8 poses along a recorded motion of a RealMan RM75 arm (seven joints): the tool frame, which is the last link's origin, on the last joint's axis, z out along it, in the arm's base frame.
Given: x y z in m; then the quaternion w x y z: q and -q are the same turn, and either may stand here.
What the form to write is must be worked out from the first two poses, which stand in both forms.
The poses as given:
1: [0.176 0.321 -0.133 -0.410 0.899 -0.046 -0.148]
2: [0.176 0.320 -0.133 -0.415 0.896 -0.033 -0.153]
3: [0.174 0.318 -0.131 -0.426 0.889 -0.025 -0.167]
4: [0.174 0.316 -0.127 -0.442 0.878 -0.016 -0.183]
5: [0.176 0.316 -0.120 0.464 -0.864 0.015 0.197]
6: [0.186 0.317 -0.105 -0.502 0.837 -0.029 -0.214]
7: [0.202 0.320 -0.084 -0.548 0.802 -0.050 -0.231]
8: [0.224 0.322 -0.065 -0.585 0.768 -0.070 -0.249]
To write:
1: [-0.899 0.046 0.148 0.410 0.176 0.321 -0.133]
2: [-0.896 0.033 0.153 0.415 0.176 0.320 -0.133]
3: [-0.889 0.025 0.167 0.426 0.174 0.318 -0.131]
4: [-0.878 0.016 0.183 0.442 0.174 0.316 -0.127]
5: [-0.864 0.015 0.197 0.464 0.176 0.316 -0.120]
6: [-0.837 0.029 0.214 0.502 0.186 0.317 -0.105]
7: [-0.802 0.050 0.231 0.548 0.202 0.320 -0.084]
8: [-0.768 0.070 0.249 0.585 0.224 0.322 -0.065]
